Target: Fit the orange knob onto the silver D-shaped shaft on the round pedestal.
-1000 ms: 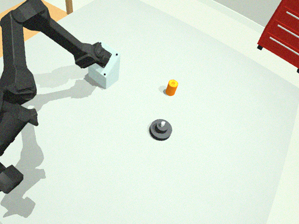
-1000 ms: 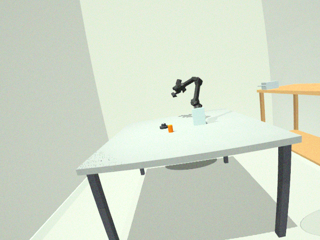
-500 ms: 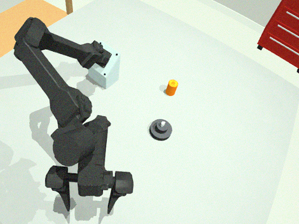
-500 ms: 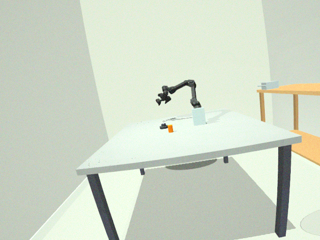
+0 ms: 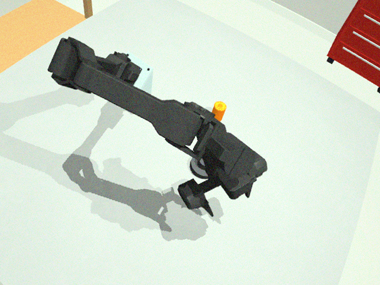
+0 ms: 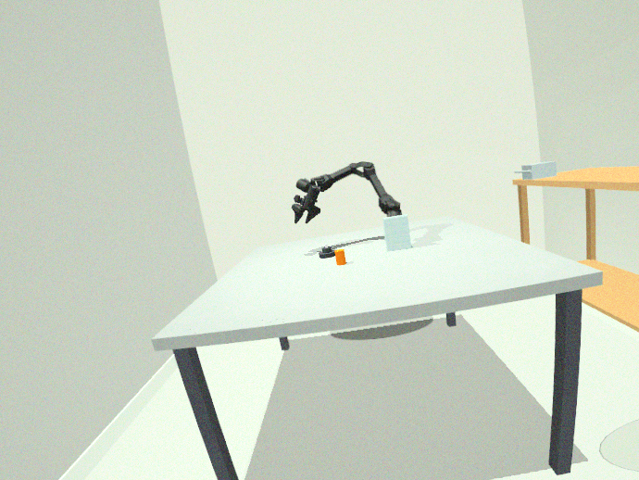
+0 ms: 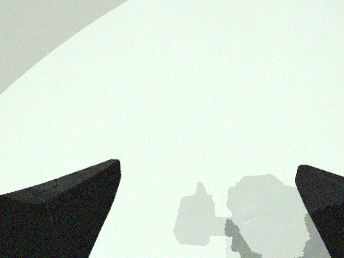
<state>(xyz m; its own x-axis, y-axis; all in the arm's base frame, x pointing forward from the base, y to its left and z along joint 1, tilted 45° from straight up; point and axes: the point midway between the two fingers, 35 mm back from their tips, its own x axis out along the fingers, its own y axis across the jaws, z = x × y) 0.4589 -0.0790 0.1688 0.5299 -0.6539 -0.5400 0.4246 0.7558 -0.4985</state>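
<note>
The orange knob lies 210 mm behind my gripper tip, 320 mm to the left of it and 120 mm below it. Round my gripper tip: round pedestal 130 mm behind, 140 mm to the left, 130 mm below.
</note>
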